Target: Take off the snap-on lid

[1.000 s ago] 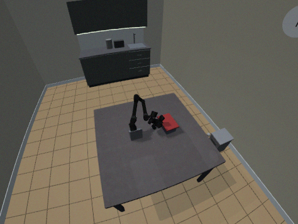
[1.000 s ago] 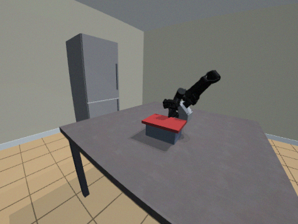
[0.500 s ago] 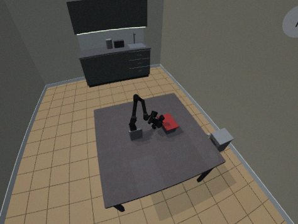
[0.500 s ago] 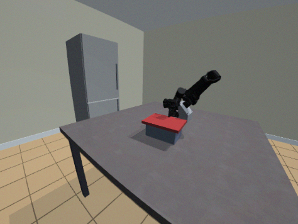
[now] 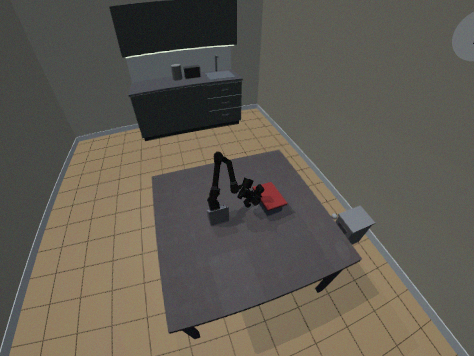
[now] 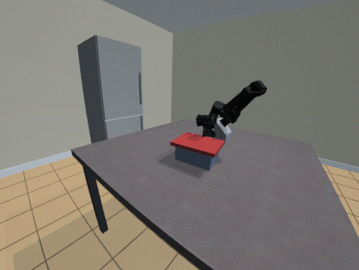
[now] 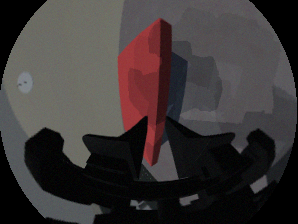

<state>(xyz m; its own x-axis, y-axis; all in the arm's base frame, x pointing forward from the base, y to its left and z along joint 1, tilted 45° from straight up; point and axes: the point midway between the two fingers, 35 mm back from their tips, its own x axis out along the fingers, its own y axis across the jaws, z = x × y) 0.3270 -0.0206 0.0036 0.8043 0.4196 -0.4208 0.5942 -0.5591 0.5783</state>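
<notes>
The lid lies 70 mm ahead of my gripper tip. From my gripper tip the other things lie so: blue-grey storage box 80 mm ahead, 60 mm below.
</notes>
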